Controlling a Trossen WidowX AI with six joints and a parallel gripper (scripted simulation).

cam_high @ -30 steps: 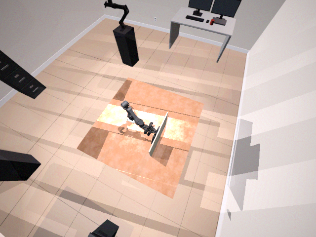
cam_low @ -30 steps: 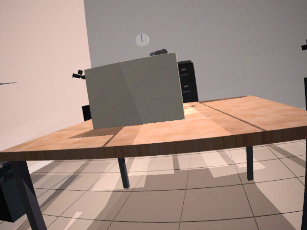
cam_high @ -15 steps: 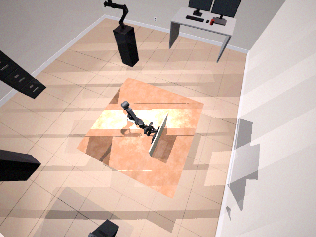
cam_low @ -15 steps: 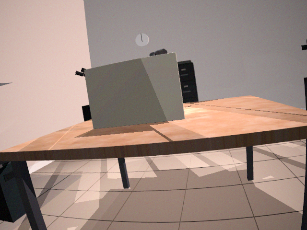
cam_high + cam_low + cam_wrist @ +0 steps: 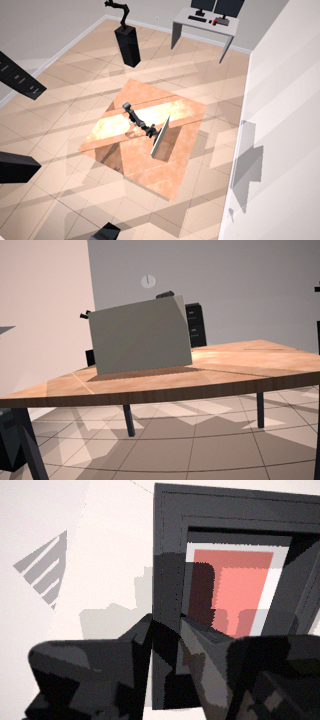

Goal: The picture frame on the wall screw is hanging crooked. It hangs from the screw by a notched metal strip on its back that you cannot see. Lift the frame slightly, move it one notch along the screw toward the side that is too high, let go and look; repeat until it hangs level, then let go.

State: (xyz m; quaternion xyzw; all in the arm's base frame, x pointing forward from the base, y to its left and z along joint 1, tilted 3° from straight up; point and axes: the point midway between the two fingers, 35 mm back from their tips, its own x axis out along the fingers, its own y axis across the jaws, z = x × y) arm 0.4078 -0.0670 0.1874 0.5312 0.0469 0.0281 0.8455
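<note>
The picture frame lies 1 cm ahead of my gripper tip, 2 cm to the right of it and 5 cm below it. From my gripper tip the other things lie so: wall panel (2 cm ahead, 7 cm below).
</note>
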